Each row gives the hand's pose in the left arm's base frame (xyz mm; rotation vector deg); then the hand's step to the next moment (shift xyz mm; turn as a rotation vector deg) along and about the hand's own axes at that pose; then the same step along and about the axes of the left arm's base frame.
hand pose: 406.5 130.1 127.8 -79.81 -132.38 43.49
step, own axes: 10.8 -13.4 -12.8 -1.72 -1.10 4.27
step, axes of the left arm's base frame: -7.6 8.0 18.4 -2.27 -3.09 -2.78
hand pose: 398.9 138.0 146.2 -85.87 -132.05 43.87
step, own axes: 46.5 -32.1 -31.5 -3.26 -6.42 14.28
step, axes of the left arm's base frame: -27.8 40.6 42.0 -10.70 -8.94 -7.84
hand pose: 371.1 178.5 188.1 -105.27 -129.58 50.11
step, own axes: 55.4 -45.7 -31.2 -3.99 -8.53 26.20
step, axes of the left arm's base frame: -41.3 57.7 33.0 -17.34 -14.21 -16.52
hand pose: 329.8 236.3 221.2 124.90 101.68 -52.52
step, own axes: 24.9 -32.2 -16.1 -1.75 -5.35 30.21
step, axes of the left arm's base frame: -22.2 37.2 6.2 -15.52 -15.24 -21.70
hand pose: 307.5 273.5 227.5 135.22 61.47 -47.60
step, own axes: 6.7 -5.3 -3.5 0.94 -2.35 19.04
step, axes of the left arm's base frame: 0.6 8.9 -2.5 -7.92 -9.16 -14.91
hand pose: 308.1 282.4 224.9 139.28 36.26 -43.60
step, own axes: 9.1 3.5 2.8 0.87 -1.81 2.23
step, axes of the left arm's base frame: 7.6 -1.8 -6.5 -1.23 0.30 -2.72
